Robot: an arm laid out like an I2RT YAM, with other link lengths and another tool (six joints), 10 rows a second.
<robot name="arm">
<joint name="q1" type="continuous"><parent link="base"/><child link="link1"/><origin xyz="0 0 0.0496" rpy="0 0 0"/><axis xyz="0 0 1"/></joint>
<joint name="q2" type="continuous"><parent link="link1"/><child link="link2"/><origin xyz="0.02 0.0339 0.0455" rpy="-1.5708 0 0"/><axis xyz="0 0 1"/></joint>
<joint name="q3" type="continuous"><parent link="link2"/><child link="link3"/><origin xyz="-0.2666 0 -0.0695" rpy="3.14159 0 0"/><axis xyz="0 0 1"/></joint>
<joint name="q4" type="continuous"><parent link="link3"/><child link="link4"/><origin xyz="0.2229 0.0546 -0.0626" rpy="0 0 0"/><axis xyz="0 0 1"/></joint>
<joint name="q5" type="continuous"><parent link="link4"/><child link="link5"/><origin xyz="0.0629 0.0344 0.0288" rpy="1.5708 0 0"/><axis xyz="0 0 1"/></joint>
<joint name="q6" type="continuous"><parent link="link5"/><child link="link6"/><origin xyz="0.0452 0 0.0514" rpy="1.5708 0 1.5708"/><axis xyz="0 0 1"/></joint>
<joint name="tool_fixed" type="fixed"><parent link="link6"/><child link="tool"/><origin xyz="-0.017 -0.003 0.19" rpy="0 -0.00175 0.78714"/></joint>
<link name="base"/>
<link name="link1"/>
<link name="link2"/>
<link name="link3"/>
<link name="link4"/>
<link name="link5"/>
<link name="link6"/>
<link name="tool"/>
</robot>
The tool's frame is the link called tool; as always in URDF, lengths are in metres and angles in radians. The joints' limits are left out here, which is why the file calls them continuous.
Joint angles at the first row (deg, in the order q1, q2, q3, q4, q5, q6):
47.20 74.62 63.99 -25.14 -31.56 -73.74
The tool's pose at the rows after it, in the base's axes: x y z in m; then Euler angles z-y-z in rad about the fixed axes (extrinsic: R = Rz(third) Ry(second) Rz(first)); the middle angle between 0 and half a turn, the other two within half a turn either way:
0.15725 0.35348 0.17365 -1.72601 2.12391 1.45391
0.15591 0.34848 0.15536 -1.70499 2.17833 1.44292
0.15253 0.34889 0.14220 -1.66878 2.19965 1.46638
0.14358 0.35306 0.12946 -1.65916 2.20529 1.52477
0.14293 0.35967 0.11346 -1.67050 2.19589 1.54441
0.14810 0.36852 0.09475 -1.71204 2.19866 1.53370
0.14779 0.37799 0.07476 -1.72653 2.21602 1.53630
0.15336 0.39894 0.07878 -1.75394 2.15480 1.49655
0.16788 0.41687 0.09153 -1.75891 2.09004 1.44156
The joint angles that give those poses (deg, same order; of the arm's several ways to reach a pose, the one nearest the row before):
47.90 74.18 62.23 -25.14 -29.45 -74.44
48.78 74.79 61.09 -26.19 -27.16 -73.75
48.95 75.93 59.77 -25.41 -27.60 -73.12
49.39 77.51 58.19 -23.65 -29.62 -74.96
49.75 79.36 55.12 -18.47 -30.41 -75.93
50.71 82.26 52.83 -12.84 -29.18 -77.17
52.47 85.69 51.51 -8.54 -27.60 -77.26
54.58 87.36 50.28 -0.54 -25.49 -74.01
55.28 88.85 50.80 5.35 -23.39 -70.23

